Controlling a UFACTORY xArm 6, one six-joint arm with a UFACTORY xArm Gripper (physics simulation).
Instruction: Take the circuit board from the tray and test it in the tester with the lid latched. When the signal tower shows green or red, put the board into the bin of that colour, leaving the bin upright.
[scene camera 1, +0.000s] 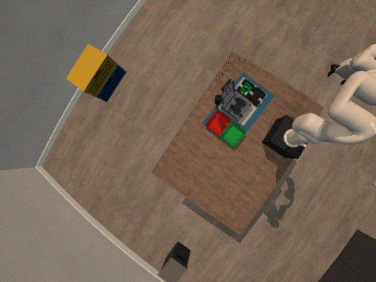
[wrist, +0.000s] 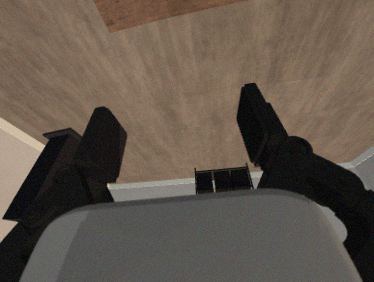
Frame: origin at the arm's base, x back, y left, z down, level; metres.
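Seen in the pictures: gripper, fingertip midpoint: (scene camera 1: 334, 78) (wrist: 176, 111); arm's base at its link origin: (scene camera 1: 292, 138).
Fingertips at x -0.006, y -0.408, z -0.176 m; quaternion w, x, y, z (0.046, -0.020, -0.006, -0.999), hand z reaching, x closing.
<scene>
Pixels of each thing's top centre, then the offset from my fingertips to it. "pt": a spot on its surface instead. Level surfaces: height alone.
- green circuit board at its top centre: (scene camera 1: 246, 88) dx -0.445, dy +0.187, dz +0.347 m
- dark tray at a spot on its surface: (scene camera 1: 258, 97) pt dx -0.323, dy +0.201, dz +0.357 m
- grey tester at a spot on its surface: (scene camera 1: 239, 106) pt dx -0.421, dy +0.363, dz +0.306 m
- small dark round shape at a spot on its surface: (scene camera 1: 218, 100) pt dx -0.566, dy +0.458, dz +0.118 m
- red bin at its top centre: (scene camera 1: 218, 122) dx -0.501, dy +0.552, dz +0.328 m
- green bin at its top centre: (scene camera 1: 233, 134) dx -0.353, dy +0.573, dz +0.328 m
- wooden table at its surface level: dz +0.375 m
The green circuit board (scene camera 1: 246, 88) lies in the dark tray (scene camera 1: 258, 97) at the back of the blue mat. The grey tester (scene camera 1: 239, 106) is beside it, its frame-like lid (scene camera 1: 228, 91) raised on the left side. A small dark round shape (scene camera 1: 218, 100) beside the tester looks like the signal tower; no lit colour can be made out. The red bin (scene camera 1: 218, 123) and green bin (scene camera 1: 233, 134) stand upright side by side. My gripper (scene camera 1: 336, 75) (wrist: 176, 111) is open and empty, beyond the table's upper right corner in the scene view, away from the board.
The wooden table (scene camera 1: 200, 165) (wrist: 150, 11) shows its corner at the top of the wrist view. The black arm base block (scene camera 1: 278, 136) stands at its right edge. A yellow and blue box (scene camera 1: 92, 67) and a grey box (scene camera 1: 175, 262) stand away from the table. A dark rack-like object shows low in the wrist view.
</scene>
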